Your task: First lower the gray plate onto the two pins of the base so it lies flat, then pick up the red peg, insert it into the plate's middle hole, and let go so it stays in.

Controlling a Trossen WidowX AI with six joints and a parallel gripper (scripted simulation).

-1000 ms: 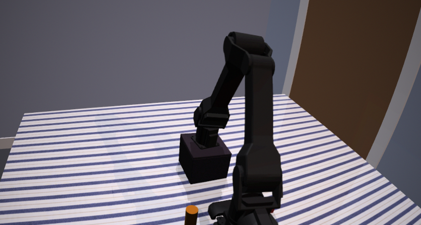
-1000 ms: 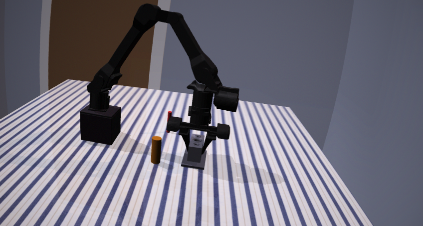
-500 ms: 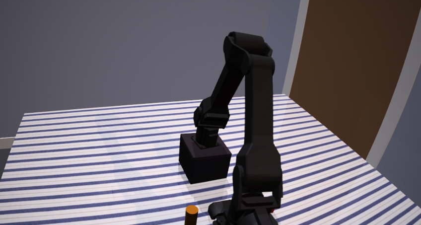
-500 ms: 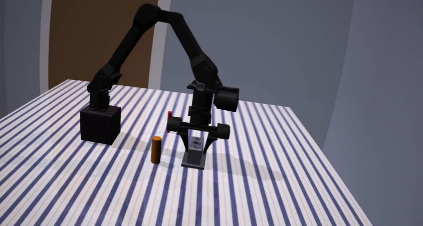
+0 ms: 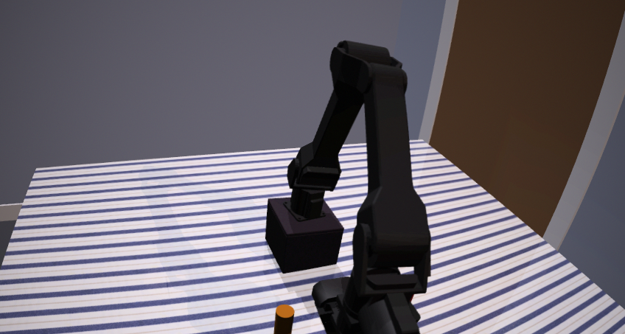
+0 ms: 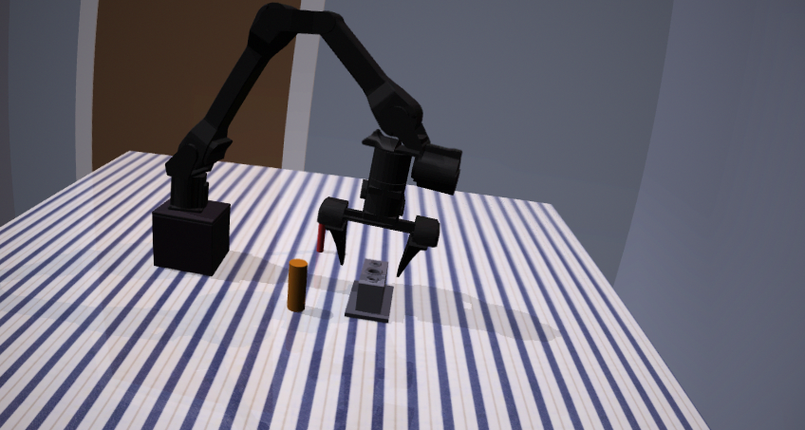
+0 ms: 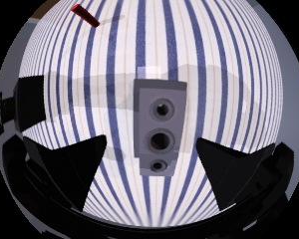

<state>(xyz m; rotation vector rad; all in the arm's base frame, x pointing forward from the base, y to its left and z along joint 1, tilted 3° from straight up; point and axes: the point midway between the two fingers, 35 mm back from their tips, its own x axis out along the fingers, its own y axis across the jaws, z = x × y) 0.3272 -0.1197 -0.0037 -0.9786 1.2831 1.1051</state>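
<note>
My gripper tip is 10 mm short of the gray plate and 10 mm above it. Round my gripper tip: red peg 70 mm behind, 200 mm to the left, 20 mm below; then orange cylinder 120 mm behind, 30 mm to the right, 20 mm below; then flat base 10 mm ahead, 50 mm below.
</note>
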